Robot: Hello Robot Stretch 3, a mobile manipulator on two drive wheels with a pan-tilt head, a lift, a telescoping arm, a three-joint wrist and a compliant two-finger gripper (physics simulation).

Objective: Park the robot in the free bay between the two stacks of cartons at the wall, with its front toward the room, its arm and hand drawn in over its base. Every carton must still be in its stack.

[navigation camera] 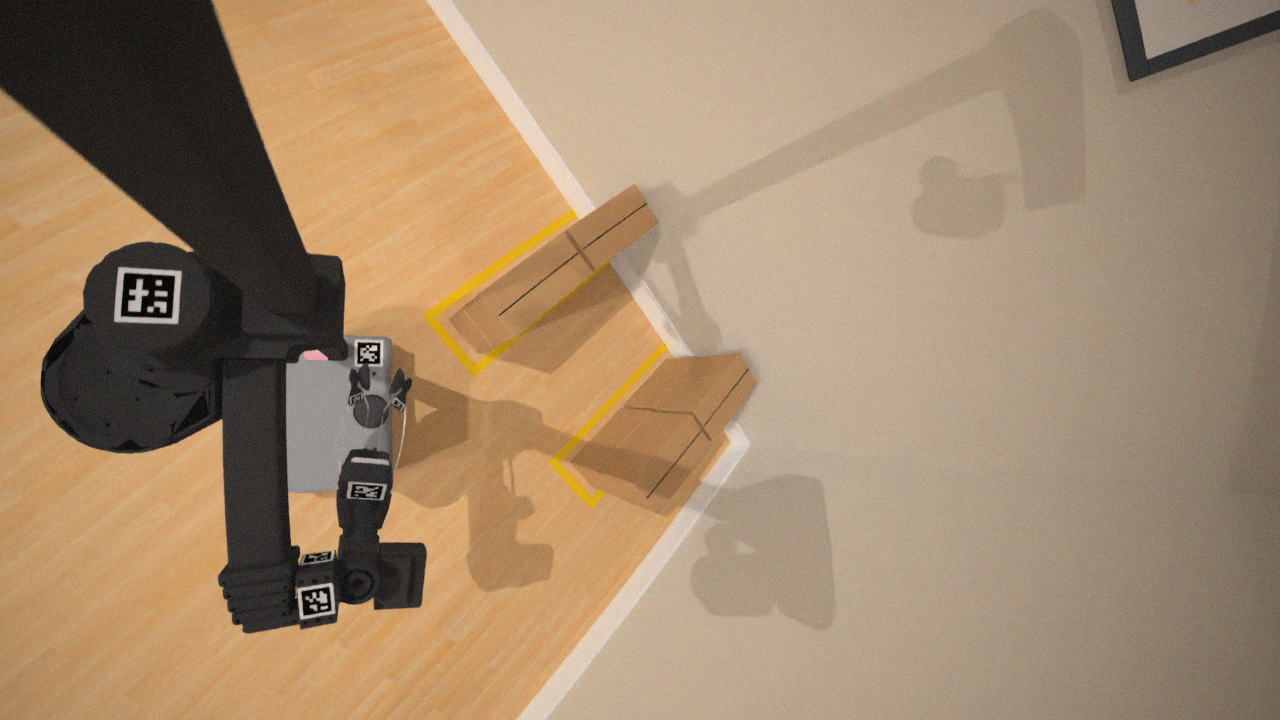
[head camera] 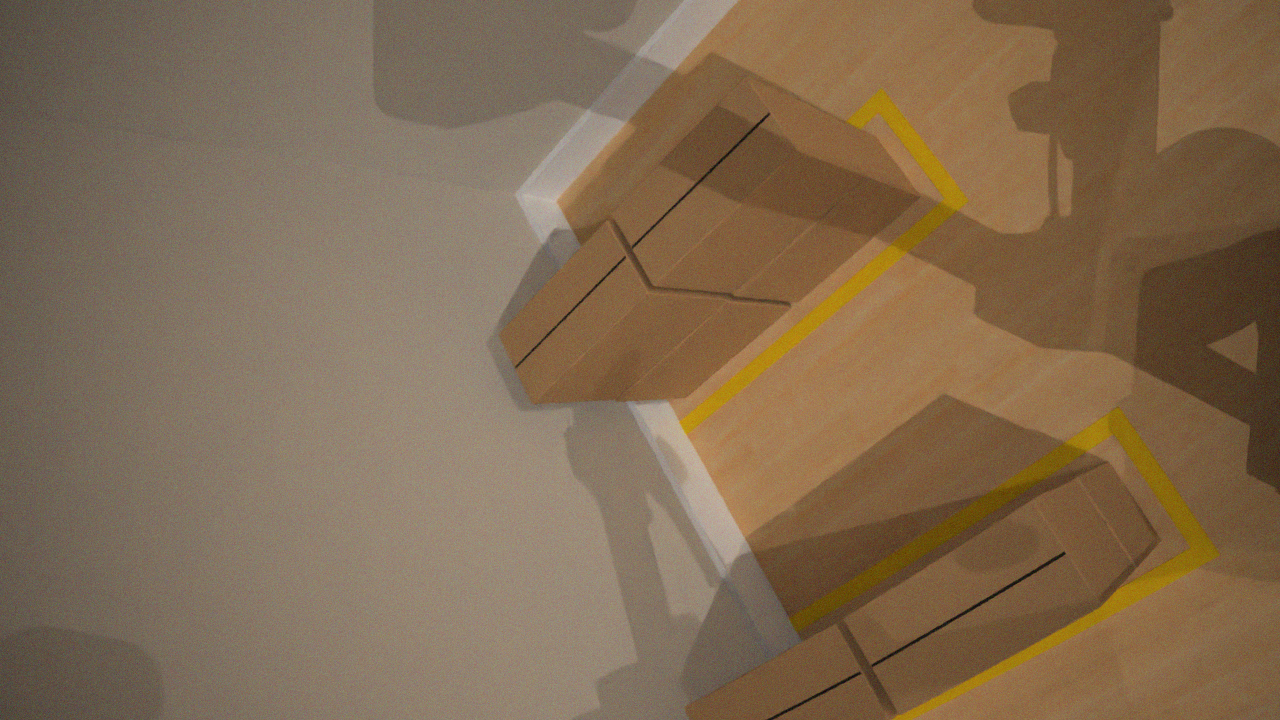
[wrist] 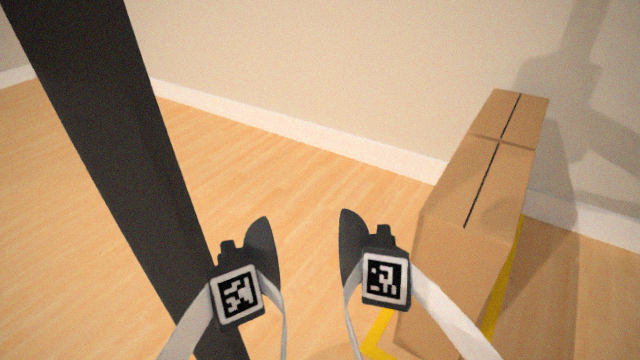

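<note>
One carton stack [head camera: 716,214] [navigation camera: 671,402] stands against the wall near the room corner. The other stack [head camera: 966,591] [navigation camera: 546,286] [wrist: 480,200] stands farther along the same wall. Both are upright. The free bay [head camera: 805,465] [navigation camera: 613,353] is the wood floor between them. My base [navigation camera: 322,429] is on the floor outside the bay, apart from both stacks. My arm [navigation camera: 255,465] shows with its wrist end past the base's edge in the navigation view, and the wrist folds back. My gripper [navigation camera: 380,383] [wrist: 306,240] is open and empty and shows over the base.
Yellow floor tape [head camera: 1159,483] [navigation camera: 452,344] [wrist: 502,285] outlines each stack's place. White baseboard [head camera: 689,483] [navigation camera: 505,98] [wrist: 300,130] runs along the wall and meets another at the corner. My mast [navigation camera: 187,152] [wrist: 115,150] stands beside the hand. A framed picture [navigation camera: 1134,58] hangs on the wall.
</note>
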